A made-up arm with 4 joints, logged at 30 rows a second.
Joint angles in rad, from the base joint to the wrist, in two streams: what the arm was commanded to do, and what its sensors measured. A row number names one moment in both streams.
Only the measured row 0 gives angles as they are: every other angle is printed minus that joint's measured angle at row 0.
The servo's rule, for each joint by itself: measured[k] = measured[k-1] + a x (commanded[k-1-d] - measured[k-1]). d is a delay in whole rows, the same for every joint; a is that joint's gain. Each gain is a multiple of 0.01, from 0.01 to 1. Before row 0 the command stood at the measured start. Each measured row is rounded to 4 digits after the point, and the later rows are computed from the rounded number. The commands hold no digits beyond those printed.
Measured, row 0: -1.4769 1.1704 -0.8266 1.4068
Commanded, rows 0 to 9: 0.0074 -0.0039 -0.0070 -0.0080; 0.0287 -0.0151 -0.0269 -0.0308; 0.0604 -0.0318 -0.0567 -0.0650; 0.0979 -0.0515 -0.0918 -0.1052; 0.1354 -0.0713 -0.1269 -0.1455; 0.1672 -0.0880 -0.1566 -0.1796; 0.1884 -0.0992 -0.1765 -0.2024; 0.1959 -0.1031 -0.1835 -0.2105; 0.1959 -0.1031 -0.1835 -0.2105; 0.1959 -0.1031 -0.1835 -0.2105
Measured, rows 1 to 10: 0.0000 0.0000 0.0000 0.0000; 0.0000 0.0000 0.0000 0.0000; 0.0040 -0.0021 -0.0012 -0.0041; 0.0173 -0.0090 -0.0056 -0.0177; 0.0406 -0.0211 -0.0143 -0.0418; 0.0715 -0.0372 -0.0275 -0.0741; 0.1060 -0.0553 -0.0444 -0.1105; 0.1390 -0.0726 -0.0635 -0.1457; 0.1657 -0.0867 -0.0827 -0.1746; 0.1820 -0.0954 -0.0998 -0.1929
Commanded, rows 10 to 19: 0.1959 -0.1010 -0.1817 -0.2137; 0.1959 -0.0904 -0.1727 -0.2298; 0.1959 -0.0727 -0.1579 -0.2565; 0.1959 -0.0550 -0.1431 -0.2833; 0.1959 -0.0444 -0.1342 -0.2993; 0.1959 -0.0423 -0.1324 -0.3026; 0.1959 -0.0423 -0.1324 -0.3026; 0.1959 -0.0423 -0.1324 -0.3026; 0.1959 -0.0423 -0.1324 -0.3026; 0.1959 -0.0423 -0.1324 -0.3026
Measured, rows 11 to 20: 0.1895 -0.0995 -0.1140 -0.2019; 0.1930 -0.1014 -0.1258 -0.2063; 0.1946 -0.1012 -0.1353 -0.2101; 0.1953 -0.0955 -0.1417 -0.2201; 0.1956 -0.0834 -0.1445 -0.2387; 0.1958 -0.0683 -0.1443 -0.2614; 0.1959 -0.0556 -0.1426 -0.2807; 0.1959 -0.0486 -0.1409 -0.2919; 0.1959 -0.0453 -0.1395 -0.2974; 0.1959 -0.0437 -0.1383 -0.3001
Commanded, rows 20 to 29: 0.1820 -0.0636 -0.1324 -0.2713; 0.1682 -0.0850 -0.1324 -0.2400; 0.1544 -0.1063 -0.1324 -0.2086; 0.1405 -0.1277 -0.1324 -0.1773; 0.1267 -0.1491 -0.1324 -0.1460; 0.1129 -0.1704 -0.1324 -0.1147; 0.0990 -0.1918 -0.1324 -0.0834; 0.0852 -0.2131 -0.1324 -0.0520; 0.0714 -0.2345 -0.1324 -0.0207; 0.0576 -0.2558 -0.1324 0.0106
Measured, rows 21 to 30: 0.1959 -0.0430 -0.1373 -0.3014; 0.1959 -0.0426 -0.1365 -0.3020; 0.1884 -0.0537 -0.1358 -0.2863; 0.1775 -0.0703 -0.1352 -0.2627; 0.1650 -0.0894 -0.1347 -0.2351; 0.1518 -0.1097 -0.1343 -0.2056; 0.1382 -0.1306 -0.1340 -0.1752; 0.1245 -0.1517 -0.1337 -0.1443; 0.1107 -0.1730 -0.1335 -0.1132; 0.0969 -0.1943 -0.1333 -0.0820
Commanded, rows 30 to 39: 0.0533 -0.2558 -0.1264 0.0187; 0.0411 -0.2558 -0.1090 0.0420; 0.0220 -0.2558 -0.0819 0.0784; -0.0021 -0.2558 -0.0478 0.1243; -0.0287 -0.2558 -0.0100 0.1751; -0.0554 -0.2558 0.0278 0.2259; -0.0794 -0.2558 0.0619 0.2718; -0.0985 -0.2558 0.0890 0.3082; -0.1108 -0.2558 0.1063 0.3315; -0.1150 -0.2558 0.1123 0.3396
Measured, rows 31 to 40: 0.0831 -0.2156 -0.1331 -0.0507; 0.0693 -0.2369 -0.1330 -0.0194; 0.0607 -0.2469 -0.1319 0.0000; 0.0501 -0.2516 -0.1280 0.0214; 0.0349 -0.2538 -0.1202 0.0505; 0.0149 -0.2549 -0.1079 0.0881; -0.0086 -0.2554 -0.0913 0.1325; -0.0339 -0.2556 -0.0711 0.1801; -0.0585 -0.2557 -0.0485 0.2269; -0.0801 -0.2558 -0.0251 0.2684
